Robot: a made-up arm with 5 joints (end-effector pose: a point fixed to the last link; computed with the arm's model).
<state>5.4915 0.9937 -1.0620 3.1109 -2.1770</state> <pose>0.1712 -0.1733 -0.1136 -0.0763 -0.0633 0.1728</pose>
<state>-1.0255 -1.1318 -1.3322 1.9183 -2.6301</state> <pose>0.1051 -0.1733 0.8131 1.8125 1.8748 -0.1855</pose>
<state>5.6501 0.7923 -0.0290 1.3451 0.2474</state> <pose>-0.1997 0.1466 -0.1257 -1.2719 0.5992 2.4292</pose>
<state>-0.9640 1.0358 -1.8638 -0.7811 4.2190</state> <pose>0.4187 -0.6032 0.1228 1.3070 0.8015 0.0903</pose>
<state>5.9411 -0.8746 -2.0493 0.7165 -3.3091</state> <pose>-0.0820 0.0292 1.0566 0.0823 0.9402 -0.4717</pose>
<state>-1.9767 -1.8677 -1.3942 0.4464 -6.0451</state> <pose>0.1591 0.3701 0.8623 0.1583 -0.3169 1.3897</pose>
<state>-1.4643 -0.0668 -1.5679 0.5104 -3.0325</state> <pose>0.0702 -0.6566 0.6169 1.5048 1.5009 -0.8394</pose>
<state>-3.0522 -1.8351 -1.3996 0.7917 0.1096</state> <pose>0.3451 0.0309 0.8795 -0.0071 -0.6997 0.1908</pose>
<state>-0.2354 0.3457 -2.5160 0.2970 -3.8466</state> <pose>0.5157 -0.1237 0.9106 -0.3049 1.2746 -0.8073</pose>
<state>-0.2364 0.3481 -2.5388 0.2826 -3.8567</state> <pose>0.5046 -0.1216 0.9202 -0.3025 1.2396 -0.8242</pose>
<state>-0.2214 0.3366 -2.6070 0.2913 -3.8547</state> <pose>0.4648 -0.1046 0.9531 -0.2925 1.1655 -0.8239</pose>
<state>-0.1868 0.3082 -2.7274 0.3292 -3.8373</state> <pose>0.3851 -0.0728 1.0054 -0.2728 1.0488 -0.7976</pose>
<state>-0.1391 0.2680 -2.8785 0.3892 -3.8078</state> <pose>0.2720 -0.0381 1.0546 -0.2460 0.9115 -0.7465</pose>
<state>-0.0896 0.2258 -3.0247 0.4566 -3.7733</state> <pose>0.1526 -0.0137 1.0825 -0.2185 0.7863 -0.6818</pose>
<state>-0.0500 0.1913 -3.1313 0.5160 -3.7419</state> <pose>0.0608 -0.0030 1.0895 -0.1983 0.7025 -0.6218</pose>
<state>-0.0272 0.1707 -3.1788 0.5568 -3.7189</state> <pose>0.0170 -0.0005 1.0889 -0.1903 0.6742 -0.5800</pose>
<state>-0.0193 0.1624 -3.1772 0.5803 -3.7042</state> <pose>0.0139 -0.0003 1.0891 -0.1923 0.6905 -0.5572</pose>
